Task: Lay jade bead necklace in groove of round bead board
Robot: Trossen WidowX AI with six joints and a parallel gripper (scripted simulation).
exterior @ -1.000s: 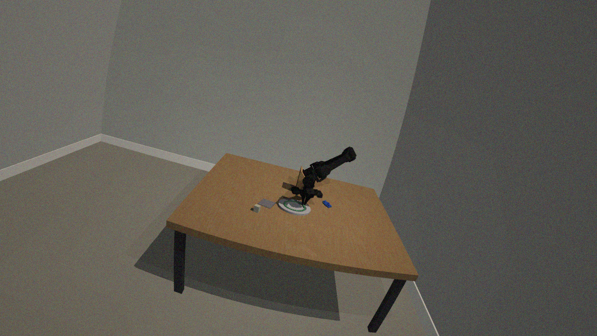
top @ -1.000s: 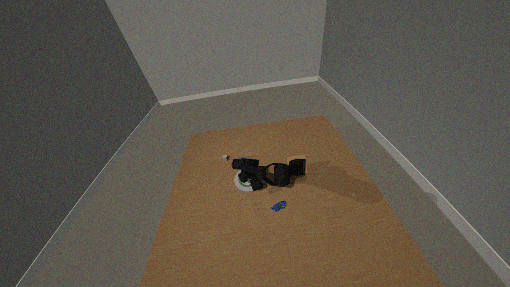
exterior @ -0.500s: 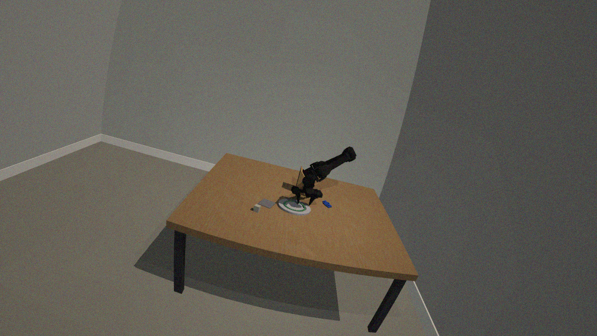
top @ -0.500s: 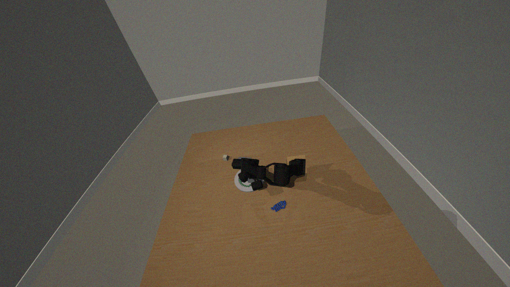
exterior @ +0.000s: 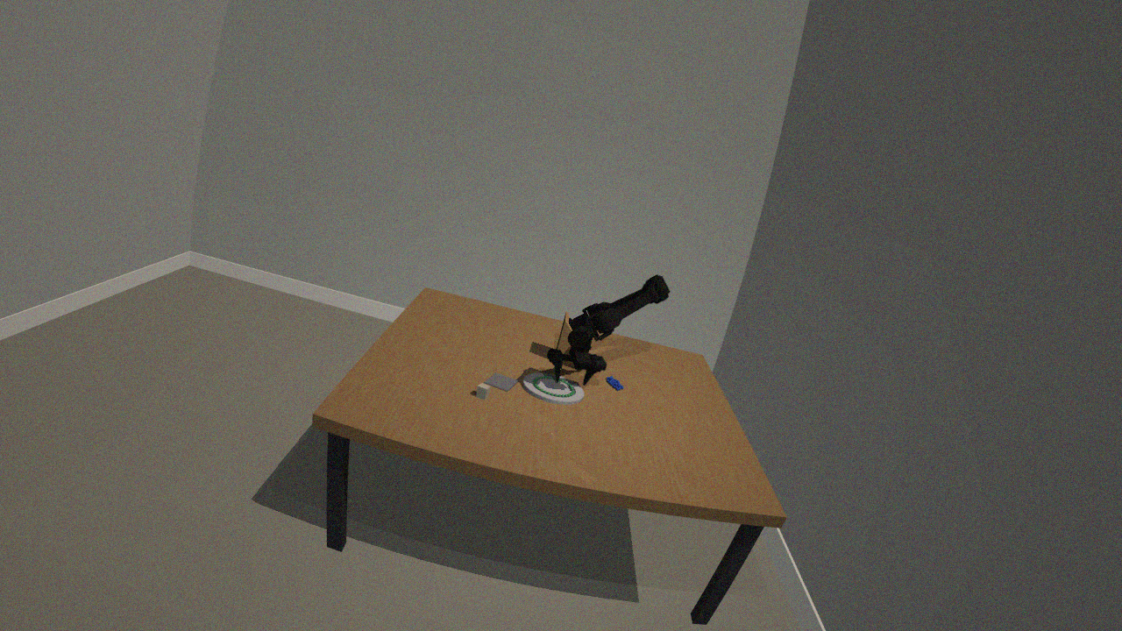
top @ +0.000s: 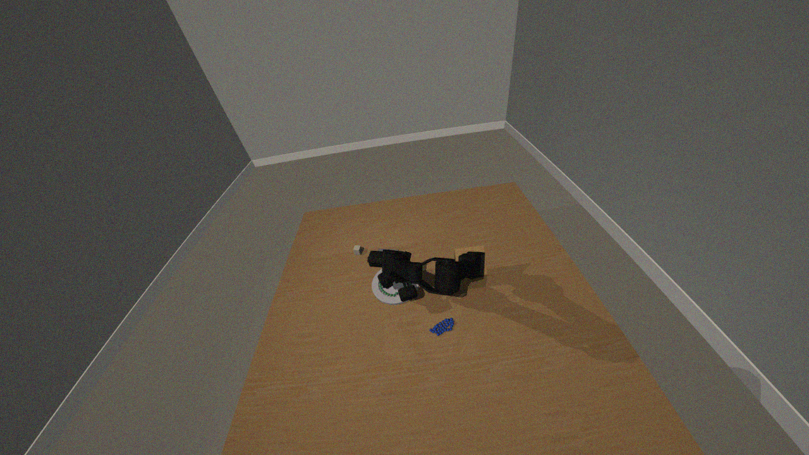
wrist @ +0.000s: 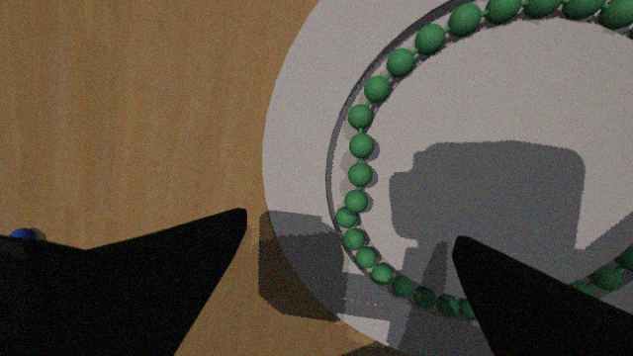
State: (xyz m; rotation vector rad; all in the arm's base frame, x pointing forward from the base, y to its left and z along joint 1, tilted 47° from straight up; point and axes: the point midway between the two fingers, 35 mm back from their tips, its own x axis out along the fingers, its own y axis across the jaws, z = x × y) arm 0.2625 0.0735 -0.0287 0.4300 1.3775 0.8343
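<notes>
The round bead board lies 4 cm ahead of my gripper tip, 5 cm to the right of it and 1 cm below it. Also, from my gripper tip: pale block 22 cm ahead, 25 cm to the right; then flat grey plate 8 cm ahead, 21 cm to the right, 2 cm below.
</notes>
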